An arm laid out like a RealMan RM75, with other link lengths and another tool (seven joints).
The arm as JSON. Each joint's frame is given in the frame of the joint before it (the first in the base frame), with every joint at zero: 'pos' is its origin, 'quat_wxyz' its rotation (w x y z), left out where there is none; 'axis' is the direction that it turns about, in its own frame. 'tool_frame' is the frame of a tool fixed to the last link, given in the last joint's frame.
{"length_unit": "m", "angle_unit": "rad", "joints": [
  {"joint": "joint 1", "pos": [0.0, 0.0, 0.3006], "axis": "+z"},
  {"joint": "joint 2", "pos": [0.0, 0.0, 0.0], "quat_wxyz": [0.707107, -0.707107, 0.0, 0.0], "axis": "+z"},
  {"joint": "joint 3", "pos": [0.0, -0.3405, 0.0], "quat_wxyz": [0.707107, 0.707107, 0.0, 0.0], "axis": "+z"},
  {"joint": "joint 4", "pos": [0.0, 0.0, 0.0], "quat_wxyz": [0.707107, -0.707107, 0.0, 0.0], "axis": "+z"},
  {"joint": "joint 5", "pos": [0.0, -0.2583, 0.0], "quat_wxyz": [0.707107, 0.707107, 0.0, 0.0], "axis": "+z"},
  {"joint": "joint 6", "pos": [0.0, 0.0, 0.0], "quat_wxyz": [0.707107, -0.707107, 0.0, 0.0], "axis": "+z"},
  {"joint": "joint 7", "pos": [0.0, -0.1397, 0.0], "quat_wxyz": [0.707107, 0.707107, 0.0, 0.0], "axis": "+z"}
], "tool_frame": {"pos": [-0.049, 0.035, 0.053], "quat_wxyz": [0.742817, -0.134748, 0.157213, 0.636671]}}
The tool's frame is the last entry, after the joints.
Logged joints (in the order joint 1, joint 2, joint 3, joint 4, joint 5, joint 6, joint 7), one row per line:
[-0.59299, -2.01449, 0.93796, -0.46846, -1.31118, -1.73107, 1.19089]
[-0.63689, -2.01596, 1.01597, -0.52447, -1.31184, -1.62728, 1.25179]
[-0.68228, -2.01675, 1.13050, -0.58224, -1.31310, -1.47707, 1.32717]
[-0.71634, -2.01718, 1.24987, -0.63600, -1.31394, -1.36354, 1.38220]
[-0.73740, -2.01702, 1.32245, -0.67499, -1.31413, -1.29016, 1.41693]
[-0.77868, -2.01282, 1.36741, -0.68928, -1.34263, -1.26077, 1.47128]
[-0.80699, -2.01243, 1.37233, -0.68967, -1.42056, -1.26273, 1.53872]
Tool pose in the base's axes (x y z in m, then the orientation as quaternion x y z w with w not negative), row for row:
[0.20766, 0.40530, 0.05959, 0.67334, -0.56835, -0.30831, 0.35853]
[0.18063, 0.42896, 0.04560, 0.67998, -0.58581, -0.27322, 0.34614]
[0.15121, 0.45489, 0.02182, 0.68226, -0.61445, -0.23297, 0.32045]
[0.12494, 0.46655, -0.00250, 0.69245, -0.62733, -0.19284, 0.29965]
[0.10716, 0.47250, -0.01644, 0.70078, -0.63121, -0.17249, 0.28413]
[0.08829, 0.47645, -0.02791, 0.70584, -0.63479, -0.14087, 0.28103]
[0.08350, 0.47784, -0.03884, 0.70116, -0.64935, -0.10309, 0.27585]
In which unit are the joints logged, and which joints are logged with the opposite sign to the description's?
The joints are logged in radians. Opposite sign: joint 1, joint 2, joint 3.
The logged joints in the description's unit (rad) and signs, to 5 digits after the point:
[0.59299, 2.01449, -0.93796, -0.46846, -1.31118, -1.73107, 1.19089]
[0.63689, 2.01596, -1.01597, -0.52447, -1.31184, -1.62728, 1.25179]
[0.68228, 2.01675, -1.13050, -0.58224, -1.31310, -1.47707, 1.32717]
[0.71634, 2.01718, -1.24987, -0.63600, -1.31394, -1.36354, 1.38220]
[0.73740, 2.01702, -1.32245, -0.67499, -1.31413, -1.29016, 1.41693]
[0.77868, 2.01282, -1.36741, -0.68928, -1.34263, -1.26077, 1.47128]
[0.80699, 2.01243, -1.37233, -0.68967, -1.42056, -1.26273, 1.53872]

